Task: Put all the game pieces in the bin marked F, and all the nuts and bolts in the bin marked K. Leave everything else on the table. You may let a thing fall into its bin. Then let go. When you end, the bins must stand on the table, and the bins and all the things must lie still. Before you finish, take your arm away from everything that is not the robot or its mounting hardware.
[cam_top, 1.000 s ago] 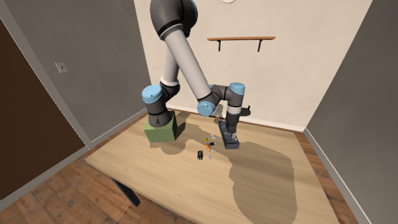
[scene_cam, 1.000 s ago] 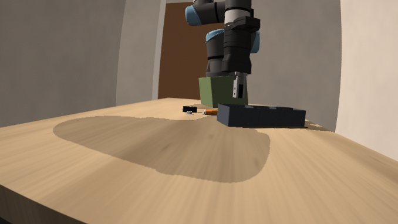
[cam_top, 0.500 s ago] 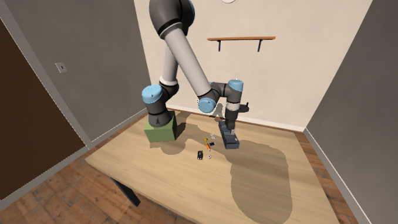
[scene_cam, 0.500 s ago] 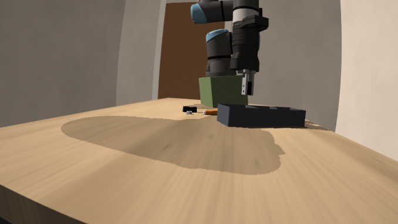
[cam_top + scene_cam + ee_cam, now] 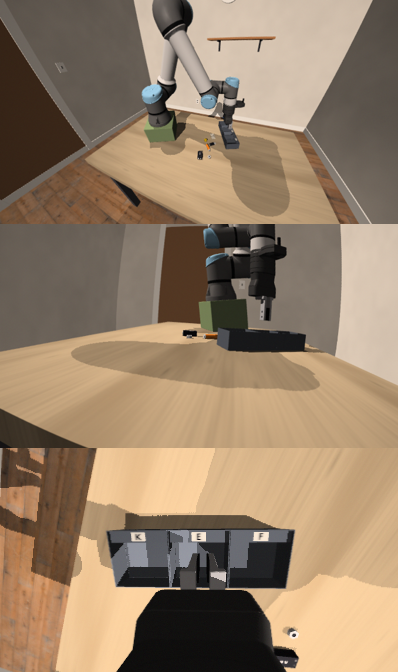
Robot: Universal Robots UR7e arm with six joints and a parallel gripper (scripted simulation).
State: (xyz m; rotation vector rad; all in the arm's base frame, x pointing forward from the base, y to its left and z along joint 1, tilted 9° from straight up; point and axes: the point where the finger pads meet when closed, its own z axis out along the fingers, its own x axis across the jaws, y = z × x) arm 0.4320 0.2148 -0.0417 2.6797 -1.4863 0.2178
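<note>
Right now the dark bin row is 10 mm behind my hand and 70 mm below it. Also, from my hand: white domino 100 mm behind, 60 mm to the right, 90 mm below; yellow die 130 mm behind, 120 mm to the right, 90 mm below; black USB stick 70 mm behind, 130 mm to the right, 90 mm below.
</note>
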